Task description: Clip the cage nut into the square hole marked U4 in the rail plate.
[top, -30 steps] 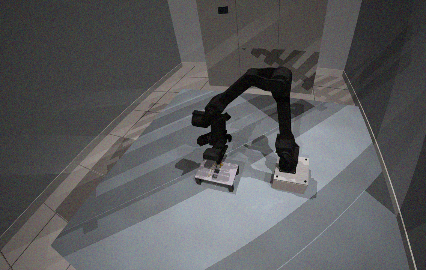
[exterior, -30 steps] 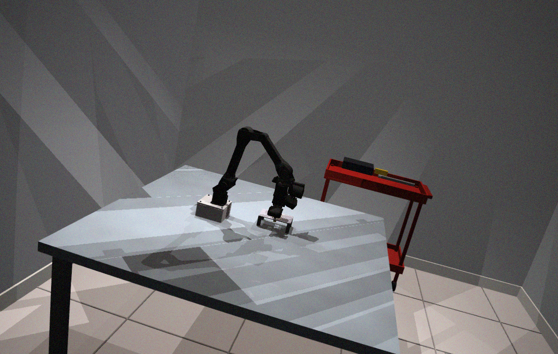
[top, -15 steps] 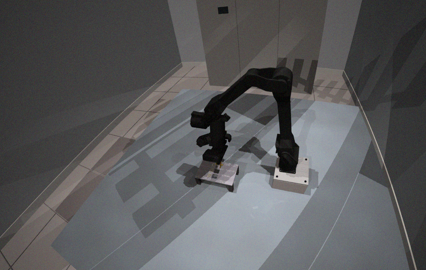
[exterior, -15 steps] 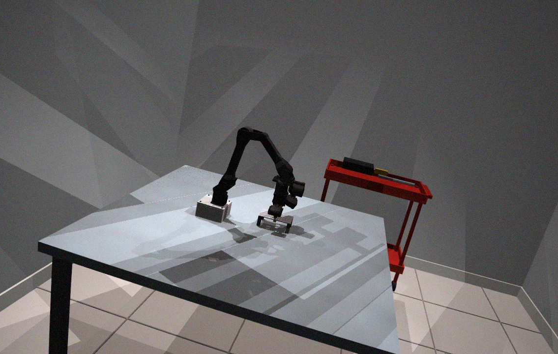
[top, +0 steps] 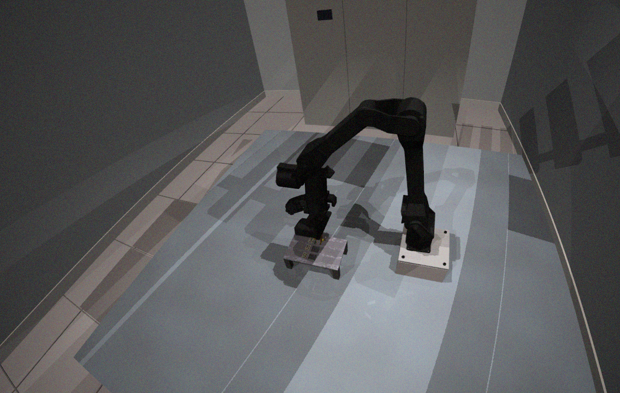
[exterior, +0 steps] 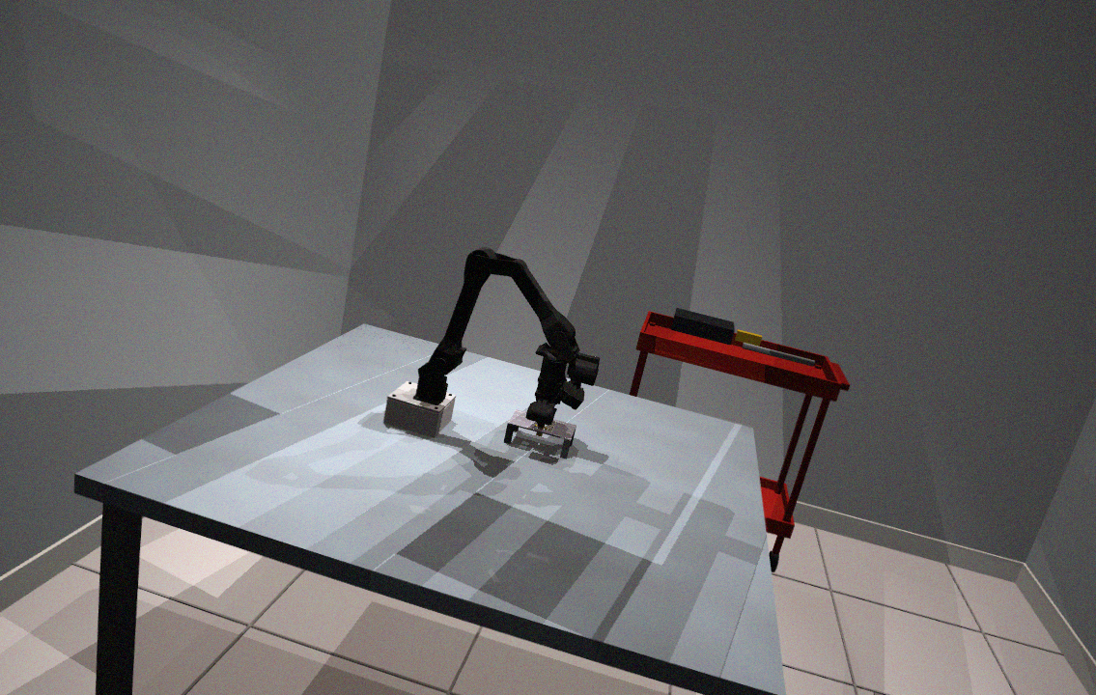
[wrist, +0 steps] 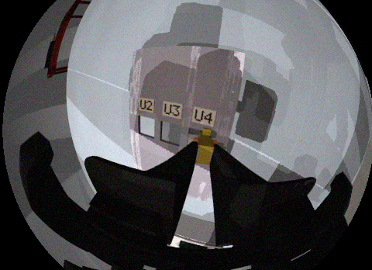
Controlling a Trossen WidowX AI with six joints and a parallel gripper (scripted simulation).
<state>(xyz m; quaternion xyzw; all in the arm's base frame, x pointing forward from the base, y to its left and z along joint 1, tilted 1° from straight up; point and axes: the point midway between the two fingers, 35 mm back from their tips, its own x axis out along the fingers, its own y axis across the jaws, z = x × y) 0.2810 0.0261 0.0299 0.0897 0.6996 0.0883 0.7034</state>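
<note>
Now: gripper tip 1 cm above the cage nut.
</note>
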